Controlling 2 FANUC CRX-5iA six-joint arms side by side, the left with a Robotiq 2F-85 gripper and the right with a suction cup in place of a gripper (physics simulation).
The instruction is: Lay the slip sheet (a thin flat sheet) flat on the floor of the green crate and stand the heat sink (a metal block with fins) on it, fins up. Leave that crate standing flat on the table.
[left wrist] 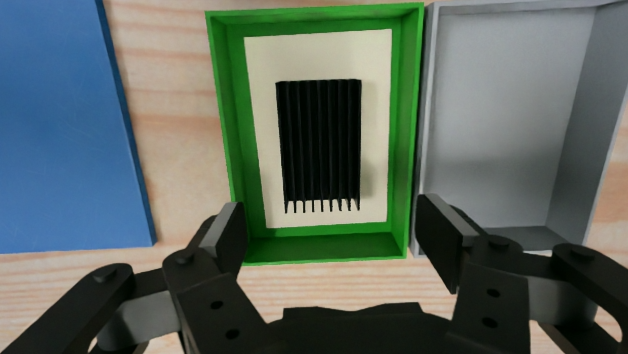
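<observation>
The green crate [325, 248] stands flat on the table in the left wrist view. A cream slip sheet [320, 57] lies flat on its floor, turned slightly against the walls. The black heat sink [320, 142] stands on the sheet with its fins up, inside the sheet's edges. My left gripper [332, 240] is open and empty, its fingers wide apart above the near end of the crate, clear of the heat sink. My right arm's suction cup does not show in this view.
A grey tray [500, 115] with raised walls stands close against the right side of the green crate. A blue board [65, 130] lies to the left, with a strip of wooden table [170, 150] between it and the crate.
</observation>
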